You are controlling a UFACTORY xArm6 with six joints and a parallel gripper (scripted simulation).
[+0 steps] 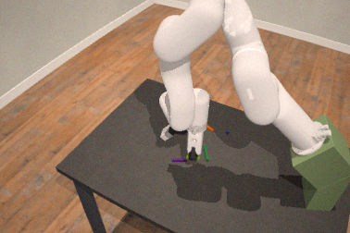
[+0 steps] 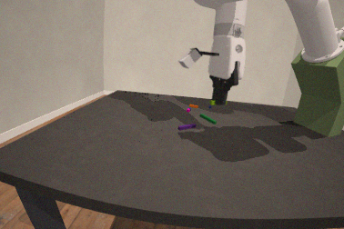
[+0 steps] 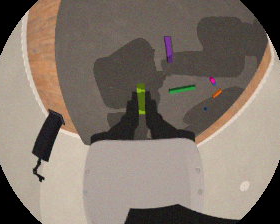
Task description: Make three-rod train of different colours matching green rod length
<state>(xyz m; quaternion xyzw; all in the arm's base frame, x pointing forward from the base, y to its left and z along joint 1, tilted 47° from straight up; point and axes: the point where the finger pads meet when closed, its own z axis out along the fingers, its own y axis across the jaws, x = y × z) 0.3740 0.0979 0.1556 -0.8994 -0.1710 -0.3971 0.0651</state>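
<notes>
Right now the magenta rod is 19 cm to the right of my hand, 12 cm below it and 10 cm ahead of it. Round my hand: purple rod 12 cm below, 8 cm ahead, 3 cm to the right; then green rod 12 cm to the right, 12 cm below, 2 cm ahead; then lime rod 2 cm below.
</notes>
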